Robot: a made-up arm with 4 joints.
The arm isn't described. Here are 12 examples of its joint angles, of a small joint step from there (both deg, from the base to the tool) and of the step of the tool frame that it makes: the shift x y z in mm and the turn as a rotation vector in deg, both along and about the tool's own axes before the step.
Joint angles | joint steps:
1: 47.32 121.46 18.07 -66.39 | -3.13 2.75 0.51 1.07
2: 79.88 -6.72 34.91 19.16 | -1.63 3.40 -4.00 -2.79
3: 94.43 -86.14 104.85 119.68 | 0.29 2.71 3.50 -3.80
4: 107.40 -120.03 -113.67 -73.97 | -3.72 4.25 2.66 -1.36
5: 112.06 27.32 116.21 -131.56 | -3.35 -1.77 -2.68 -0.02
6: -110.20 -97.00 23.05 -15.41 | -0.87 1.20 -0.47 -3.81
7: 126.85 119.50 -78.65 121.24 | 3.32 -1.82 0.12 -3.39
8: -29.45 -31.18 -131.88 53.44 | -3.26 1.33 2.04 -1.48
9: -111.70 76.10 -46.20 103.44 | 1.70 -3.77 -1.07 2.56
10: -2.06 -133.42 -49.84 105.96 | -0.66 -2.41 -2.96 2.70
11: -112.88 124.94 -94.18 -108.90 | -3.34 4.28 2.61 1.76
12: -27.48 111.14 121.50 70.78 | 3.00 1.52 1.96 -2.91
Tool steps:
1: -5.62 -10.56 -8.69 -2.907 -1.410 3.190
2: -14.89 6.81 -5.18 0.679 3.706 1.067
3: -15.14 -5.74 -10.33 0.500 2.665 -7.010
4: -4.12 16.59 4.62 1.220 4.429 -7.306
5: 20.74 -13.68 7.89 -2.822 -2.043 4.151
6: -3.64 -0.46 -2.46 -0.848 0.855 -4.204
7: -12.14 1.43 0.78 -0.944 2.225 -6.425
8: 0.78 -15.38 1.31 -2.887 -1.153 -5.174
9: -7.37 0.01 -1.88 -1.395 3.533 1.992
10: 2.62 5.19 -2.52 -0.447 2.414 5.189
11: -7.66 3.17 7.07 -3.062 3.604 1.816
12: 1.02 -16.42 -5.67 -0.545 1.808 -7.653
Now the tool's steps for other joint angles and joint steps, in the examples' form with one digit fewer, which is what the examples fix.
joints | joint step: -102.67 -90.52 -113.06 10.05 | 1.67 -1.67 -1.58 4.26
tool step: -3.0 1.3 -0.8 -1.37 0.95 7.51
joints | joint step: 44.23 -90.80 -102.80 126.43 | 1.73 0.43 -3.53 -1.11
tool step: 13.3 10.2 0.9 -0.34 -0.26 4.15
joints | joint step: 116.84 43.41 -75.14 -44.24 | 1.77 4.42 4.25 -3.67
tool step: -4.7 7.1 2.7 0.90 4.51 -9.18
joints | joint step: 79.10 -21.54 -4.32 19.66 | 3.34 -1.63 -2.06 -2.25
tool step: -9.0 -5.2 -5.1 -3.48 -0.24 1.08
